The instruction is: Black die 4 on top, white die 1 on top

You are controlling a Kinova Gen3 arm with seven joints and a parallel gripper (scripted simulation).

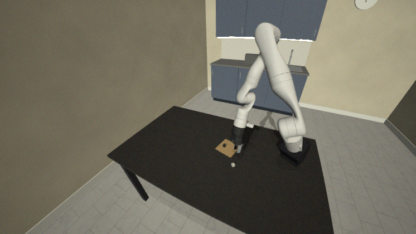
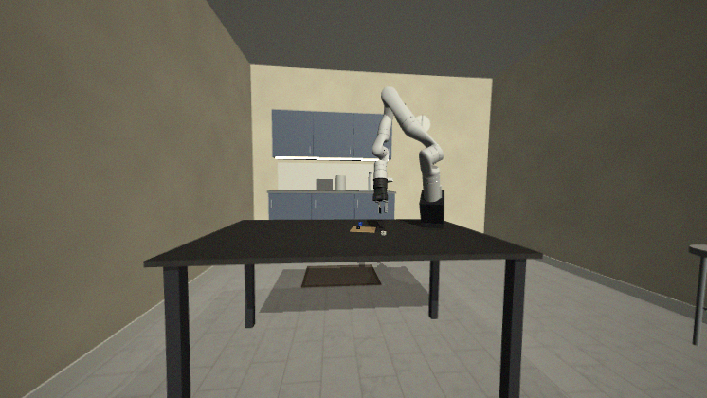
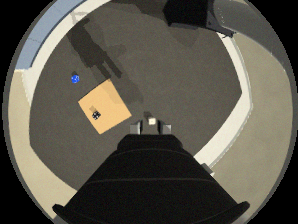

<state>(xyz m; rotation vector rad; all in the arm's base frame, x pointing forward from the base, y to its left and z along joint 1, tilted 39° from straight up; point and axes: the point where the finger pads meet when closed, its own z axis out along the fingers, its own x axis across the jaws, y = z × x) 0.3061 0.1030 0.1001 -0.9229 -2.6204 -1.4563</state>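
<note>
Now: hand 4 cm to the right of the white die and 12 cm above it. From my hand the other things lie so: tan mat 10 cm ahead, 9 cm to the right, 13 cm below; then black die 13 cm ahead, 8 cm to the right, 12 cm below; then blue die 12 cm ahead, 23 cm to the right, 12 cm below.
</note>
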